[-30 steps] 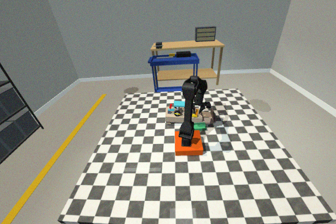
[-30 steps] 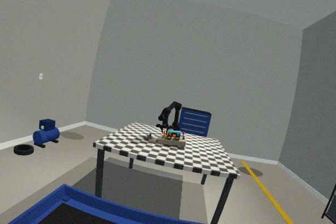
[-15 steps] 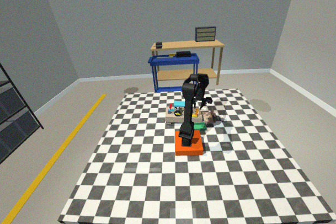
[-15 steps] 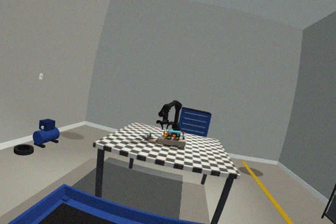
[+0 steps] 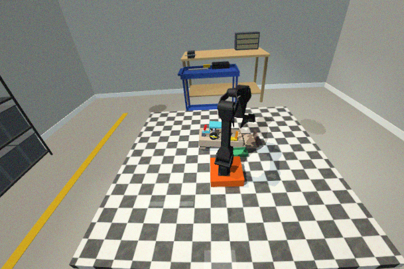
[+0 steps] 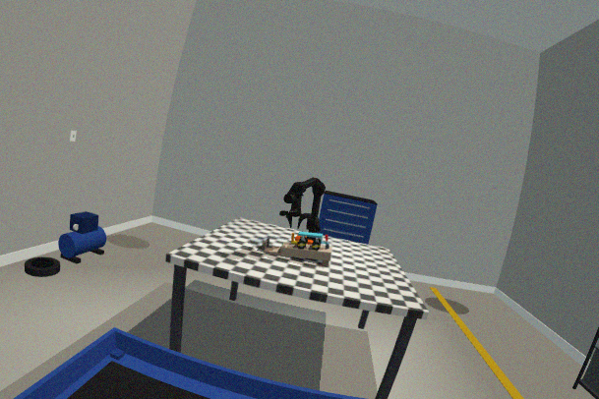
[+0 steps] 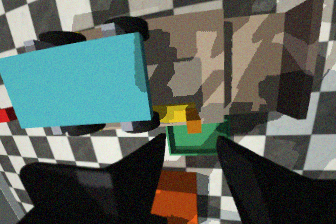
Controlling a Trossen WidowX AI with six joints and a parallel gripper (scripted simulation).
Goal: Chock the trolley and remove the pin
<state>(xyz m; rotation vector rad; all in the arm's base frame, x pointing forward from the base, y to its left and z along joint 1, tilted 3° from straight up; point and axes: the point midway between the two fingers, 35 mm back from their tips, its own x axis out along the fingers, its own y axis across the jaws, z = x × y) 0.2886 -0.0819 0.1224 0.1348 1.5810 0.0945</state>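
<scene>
Right now my gripper tip is 10 mm short of the red-headed stop pin, 210 mm to the right of it and 30 mm above it. From my gripper tip the other things lie so: yellow chock 20 mm to the left, 70 mm below; tan ramp 40 mm ahead, 110 mm to the left, 110 mm below; cyan trolley 40 mm ahead, 120 mm to the left, 40 mm below.
</scene>
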